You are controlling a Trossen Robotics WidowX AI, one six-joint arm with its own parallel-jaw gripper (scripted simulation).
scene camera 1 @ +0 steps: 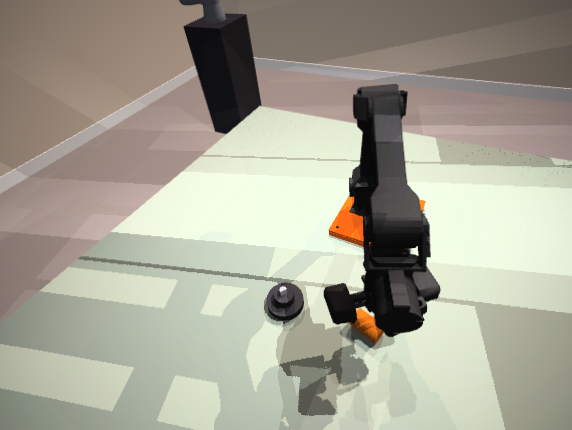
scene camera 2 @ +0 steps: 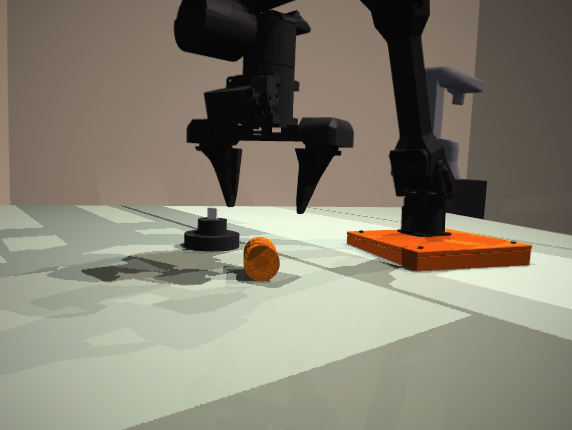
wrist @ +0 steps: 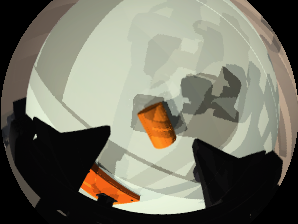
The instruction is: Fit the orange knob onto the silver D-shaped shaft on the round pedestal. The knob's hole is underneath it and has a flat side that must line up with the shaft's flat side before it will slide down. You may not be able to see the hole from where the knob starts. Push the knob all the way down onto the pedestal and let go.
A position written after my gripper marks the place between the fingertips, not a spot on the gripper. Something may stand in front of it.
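Note:
There is an orange knob [scene camera 2: 261, 262] here, and the wrist view gives me the knob [wrist: 158, 128] too. As for my gripper [scene camera 2: 264, 210], it is open and holds nothing. I can also find the gripper [scene camera 1: 375, 315] from scene camera 1, and in the wrist view there is my gripper [wrist: 152, 137] again.

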